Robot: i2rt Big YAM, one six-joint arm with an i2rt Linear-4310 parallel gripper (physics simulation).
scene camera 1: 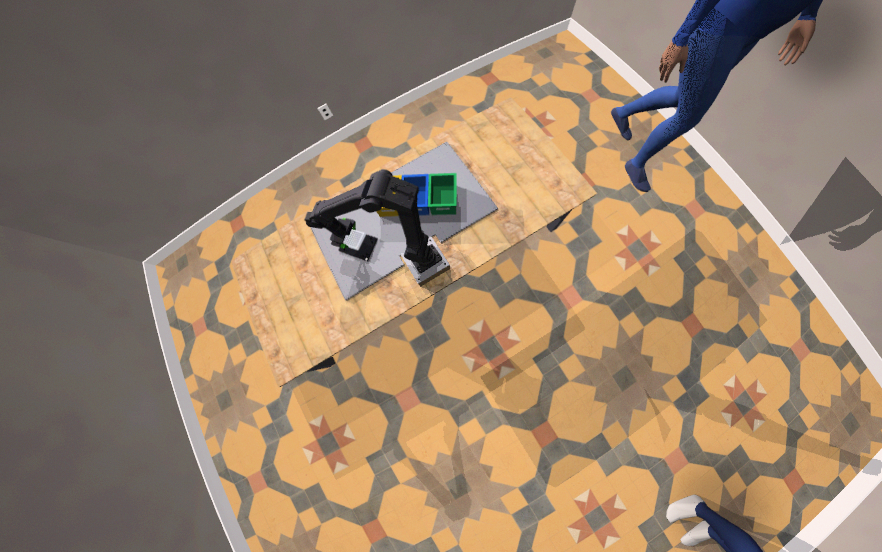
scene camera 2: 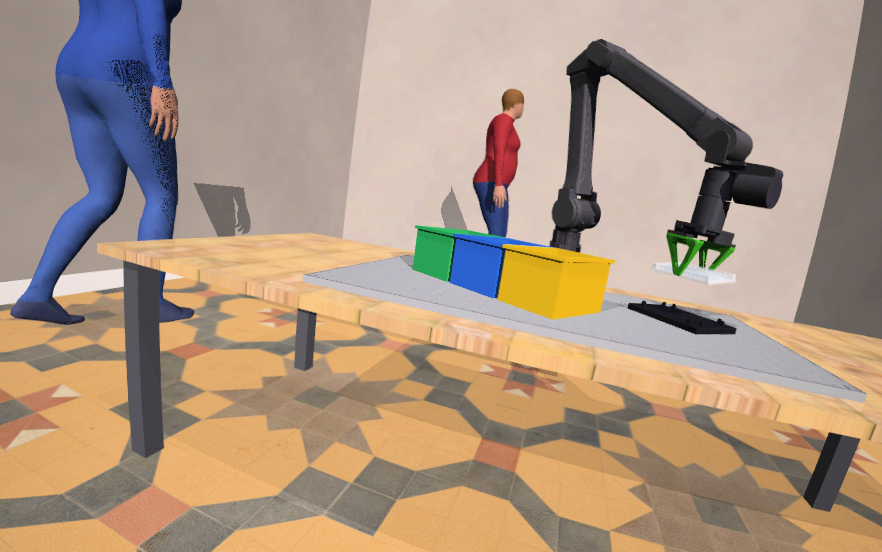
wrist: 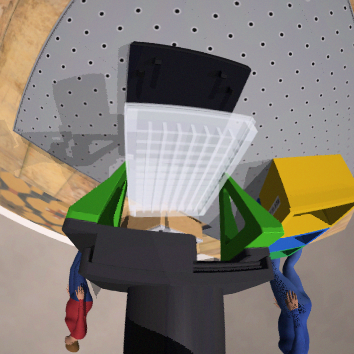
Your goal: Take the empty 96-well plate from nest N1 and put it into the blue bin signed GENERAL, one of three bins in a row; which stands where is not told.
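Observation:
The clear 96-well plate is held between the green fingers of my gripper, which is shut on it by its sides. The plate hangs roughly level, clearly above the black nest, with a gap between them in the scene camera 2 view. The blue bin stands between the other two bins, away from the gripper; its sign is not readable.
The yellow bin is the bin nearest the nest; the arm partly hides it from above. The green bin is at the far end. All stand on the grey perforated board. People stand beyond the table.

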